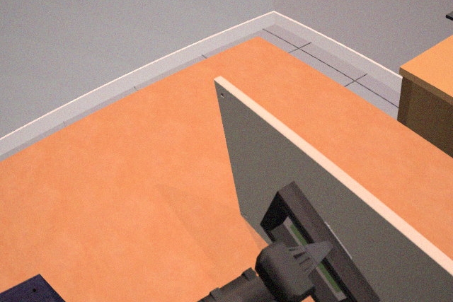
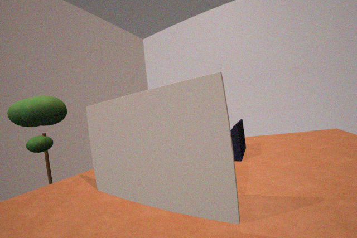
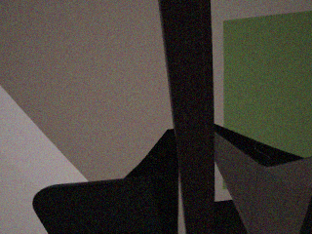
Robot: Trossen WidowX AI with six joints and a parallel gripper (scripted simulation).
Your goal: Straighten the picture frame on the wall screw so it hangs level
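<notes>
The picture frame is 10 mm ahead of my gripper tip, 20 mm to the left of it and 50 mm below it. Round my gripper tip: wall panel: 20 mm ahead, 20 mm to the left, 60 mm below.
</notes>
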